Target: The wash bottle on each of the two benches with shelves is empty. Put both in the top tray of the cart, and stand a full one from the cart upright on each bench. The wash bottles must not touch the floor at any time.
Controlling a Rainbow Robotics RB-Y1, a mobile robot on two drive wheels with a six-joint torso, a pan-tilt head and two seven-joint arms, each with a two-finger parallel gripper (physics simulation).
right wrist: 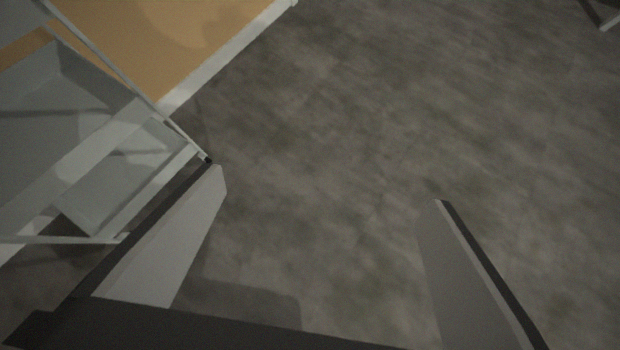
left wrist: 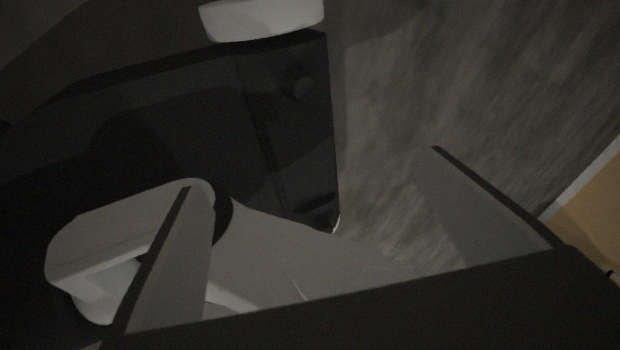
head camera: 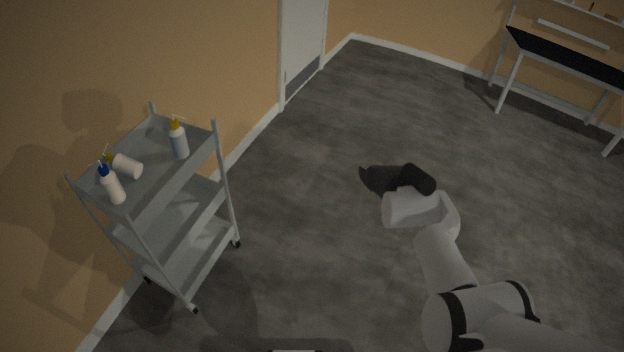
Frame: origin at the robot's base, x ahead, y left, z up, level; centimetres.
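Seen in the pictures: left gripper, fingertip midpoint: [left wrist: 315,180]; right gripper, fingertip midpoint: [right wrist: 322,194] [head camera: 381,170].
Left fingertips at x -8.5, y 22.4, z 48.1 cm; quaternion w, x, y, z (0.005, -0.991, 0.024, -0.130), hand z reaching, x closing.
Offsets run from my left fingertips to a thing's top centre. "pt": to the spot under its first point. Level surfaces: height alone.
The cart [head camera: 224,182] [right wrist: 95,145] stands by the wall at the left in the head view. On its top tray {dz +18.3 cm} [head camera: 145,145], a blue-capped white wash bottle {dz +35.7, dx +52.9, dy +37.1 cm} [head camera: 114,187] stands upright near the front left corner. A yellow-capped white bottle [head camera: 129,166] lies on its side beside it. A yellow-capped bottle with a bluish body {dz +35.7, dx +74.4, dy +16.5 cm} [head camera: 179,143] stands upright toward the right. A bench {dz +28.2 cm} [head camera: 570,60] with a black top and a shelf shows at the upper right. My right gripper [head camera: 364,175] [right wrist: 322,194] is open and empty, over the floor right of the cart. My left gripper [left wrist: 315,180] is open and empty beside my own base.
A door [head camera: 302,42] is in the wall between cart and bench. Small items stand on the bench's shelf [head camera: 582,7]. The cart's lower trays {pt dz -34.7, dx +66.3, dy +20.6 cm} [head camera: 200,250] show below the top one. Grey floor {dz -47.9 cm} [head camera: 320,210] lies between cart and bench. My dark base [left wrist: 200,130] fills much of the left wrist view.
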